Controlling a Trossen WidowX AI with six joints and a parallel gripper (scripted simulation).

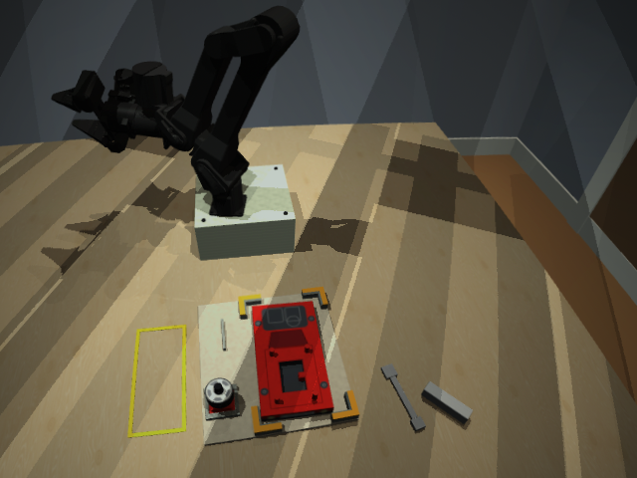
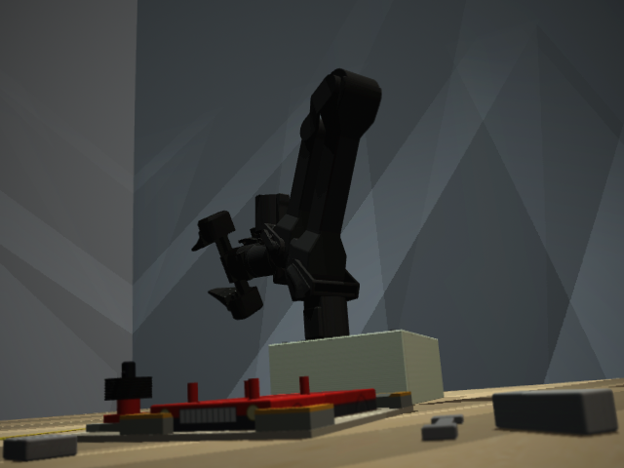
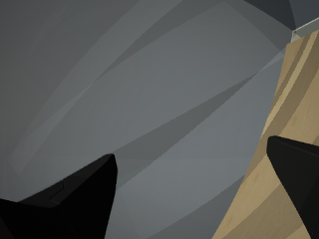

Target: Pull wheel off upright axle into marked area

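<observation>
Now: gripper tip 420 mm short of the dark wheel, 350 mm to the right of it and 210 mm above it. Also, from my gripper tip: black axle 420 mm ahead, 350 mm to the left, 220 mm below; grey wrench-like bar 630 mm to the left, 400 mm ahead, 250 mm below.
</observation>
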